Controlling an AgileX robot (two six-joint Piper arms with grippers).
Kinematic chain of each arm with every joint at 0, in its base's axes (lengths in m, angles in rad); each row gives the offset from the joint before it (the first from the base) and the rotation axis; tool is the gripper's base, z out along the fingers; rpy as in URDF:
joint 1: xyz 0 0 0.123 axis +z
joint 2: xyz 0 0 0 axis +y
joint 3: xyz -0.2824 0 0.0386 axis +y
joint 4: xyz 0.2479 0 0.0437 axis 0.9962 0 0.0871
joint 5: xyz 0 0 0 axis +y
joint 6: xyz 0.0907 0 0.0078 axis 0.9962 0 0.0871
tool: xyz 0 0 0 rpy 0 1.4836 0
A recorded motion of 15 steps. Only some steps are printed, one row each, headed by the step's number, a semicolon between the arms.
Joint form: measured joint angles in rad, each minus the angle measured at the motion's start. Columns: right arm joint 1, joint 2, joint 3, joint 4, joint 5, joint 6; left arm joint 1, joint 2, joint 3, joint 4, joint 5, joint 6.
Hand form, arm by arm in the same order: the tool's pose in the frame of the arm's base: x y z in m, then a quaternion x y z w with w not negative. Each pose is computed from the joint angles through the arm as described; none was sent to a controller.
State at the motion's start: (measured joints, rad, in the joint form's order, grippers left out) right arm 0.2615 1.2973 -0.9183 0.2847 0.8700 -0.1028; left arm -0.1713 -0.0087 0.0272 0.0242 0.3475 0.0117
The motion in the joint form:
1: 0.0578 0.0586 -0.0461 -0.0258 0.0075 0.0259; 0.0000 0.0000 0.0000 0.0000 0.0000 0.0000
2: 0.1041 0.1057 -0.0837 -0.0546 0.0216 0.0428; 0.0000 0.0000 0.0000 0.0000 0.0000 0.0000
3: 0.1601 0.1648 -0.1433 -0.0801 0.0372 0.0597; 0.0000 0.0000 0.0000 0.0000 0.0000 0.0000
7: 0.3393 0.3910 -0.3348 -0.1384 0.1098 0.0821; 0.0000 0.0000 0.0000 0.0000 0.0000 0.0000
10: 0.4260 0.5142 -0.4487 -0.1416 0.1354 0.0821; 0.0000 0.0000 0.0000 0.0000 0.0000 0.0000
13: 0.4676 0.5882 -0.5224 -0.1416 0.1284 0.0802; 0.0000 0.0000 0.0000 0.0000 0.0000 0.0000
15: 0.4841 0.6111 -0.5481 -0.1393 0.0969 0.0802; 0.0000 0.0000 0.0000 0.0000 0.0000 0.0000
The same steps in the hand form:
1: 0.2397 0.0982 0.2709 -0.13094 0.96606 0.13570 0.17654; 0.0528 -0.0084 0.1731 0.07953 0.79450 -0.03788 0.60084
2: 0.2456 0.1113 0.2681 -0.15286 0.96637 0.12723 0.16301; 0.0528 -0.0084 0.1731 0.07953 0.79450 -0.03788 0.60084
3: 0.2537 0.1298 0.2674 -0.17892 0.96426 0.12118 0.15328; 0.0528 -0.0084 0.1731 0.07953 0.79450 -0.03788 0.60084
7: 0.2715 0.1994 0.2464 -0.27123 0.95267 0.09702 0.09718; 0.0528 -0.0084 0.1731 0.07953 0.79450 -0.03788 0.60084
10: 0.2762 0.2410 0.2326 -0.31414 0.94153 0.09439 0.07694; 0.0528 -0.0084 0.1731 0.07953 0.79450 -0.03788 0.60084
13: 0.2808 0.2655 0.2241 -0.33420 0.93424 0.09694 0.07821; 0.0528 -0.0084 0.1731 0.07953 0.79450 -0.03788 0.60084
15: 0.2831 0.2762 0.2226 -0.33978 0.93008 0.10410 0.09309; 0.0528 -0.0084 0.1731 0.07953 0.79450 -0.03788 0.60084

